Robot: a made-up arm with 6 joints. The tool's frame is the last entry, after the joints.
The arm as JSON. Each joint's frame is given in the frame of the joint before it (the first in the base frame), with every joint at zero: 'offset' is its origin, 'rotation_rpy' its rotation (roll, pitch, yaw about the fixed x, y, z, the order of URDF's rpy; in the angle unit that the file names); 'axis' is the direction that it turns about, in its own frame. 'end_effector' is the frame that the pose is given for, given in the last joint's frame.
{
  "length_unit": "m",
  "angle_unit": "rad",
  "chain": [
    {
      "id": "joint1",
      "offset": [
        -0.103,
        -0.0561,
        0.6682
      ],
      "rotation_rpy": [
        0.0,
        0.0,
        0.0
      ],
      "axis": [
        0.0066,
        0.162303,
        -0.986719
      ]
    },
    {
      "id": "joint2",
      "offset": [
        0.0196,
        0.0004,
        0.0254
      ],
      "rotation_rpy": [
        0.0,
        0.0,
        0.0
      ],
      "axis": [
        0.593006,
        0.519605,
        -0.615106
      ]
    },
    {
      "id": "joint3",
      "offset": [
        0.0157,
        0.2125,
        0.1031
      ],
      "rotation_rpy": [
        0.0,
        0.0,
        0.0
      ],
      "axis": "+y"
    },
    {
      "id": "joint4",
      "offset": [
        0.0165,
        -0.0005,
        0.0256
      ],
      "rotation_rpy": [
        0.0,
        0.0,
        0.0
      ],
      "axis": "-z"
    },
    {
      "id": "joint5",
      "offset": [
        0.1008,
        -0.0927,
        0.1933
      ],
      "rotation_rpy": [
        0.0,
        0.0,
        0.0
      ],
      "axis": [
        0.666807,
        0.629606,
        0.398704
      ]
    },
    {
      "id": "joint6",
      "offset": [
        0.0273,
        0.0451,
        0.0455
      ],
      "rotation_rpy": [
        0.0,
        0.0,
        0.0
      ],
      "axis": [
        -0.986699,
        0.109,
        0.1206
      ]
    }
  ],
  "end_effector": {
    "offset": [
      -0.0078,
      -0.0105,
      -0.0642
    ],
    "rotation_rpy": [
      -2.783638,
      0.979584,
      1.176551
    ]
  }
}
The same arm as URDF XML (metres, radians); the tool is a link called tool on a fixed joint. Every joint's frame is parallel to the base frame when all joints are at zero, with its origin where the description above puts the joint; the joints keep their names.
<robot name="arm">
  <joint name="joint1" type="continuous">
    <parent link="base"/>
    <child link="link1"/>
    <origin xyz="-0.103 -0.0561 0.6682" rpy="0 0 0"/>
    <axis xyz="0.0066 0.162303 -0.986719"/>
  </joint>
  <joint name="joint2" type="continuous">
    <parent link="link1"/>
    <child link="link2"/>
    <origin xyz="0.0196 0.0004 0.0254" rpy="0 0 0"/>
    <axis xyz="0.593006 0.519605 -0.615106"/>
  </joint>
  <joint name="joint3" type="continuous">
    <parent link="link2"/>
    <child link="link3"/>
    <origin xyz="0.0157 0.2125 0.1031" rpy="0 0 0"/>
    <axis xyz="0 1 0"/>
  </joint>
  <joint name="joint4" type="continuous">
    <parent link="link3"/>
    <child link="link4"/>
    <origin xyz="0.0165 -0.0005 0.0256" rpy="0 0 0"/>
    <axis xyz="0 0 -1"/>
  </joint>
  <joint name="joint5" type="continuous">
    <parent link="link4"/>
    <child link="link5"/>
    <origin xyz="0.1008 -0.0927 0.1933" rpy="0 0 0"/>
    <axis xyz="0.666807 0.629606 0.398704"/>
  </joint>
  <joint name="joint6" type="continuous">
    <parent link="link5"/>
    <child link="link6"/>
    <origin xyz="0.0273 0.0451 0.0455" rpy="0 0 0"/>
    <axis xyz="-0.986699 0.109 0.1206"/>
  </joint>
  <joint name="tool_fixed" type="fixed">
    <parent link="link6"/>
    <child link="tool"/>
    <origin xyz="-0.0078 -0.0105 -0.0642" rpy="-2.7836 0.9796 1.1766"/>
  </joint>
  <link name="base"/>
  <link name="link1"/>
  <link name="link2"/>
  <link name="link3"/>
  <link name="link4"/>
  <link name="link5"/>
  <link name="link6"/>
  <link name="tool"/>
</robot>

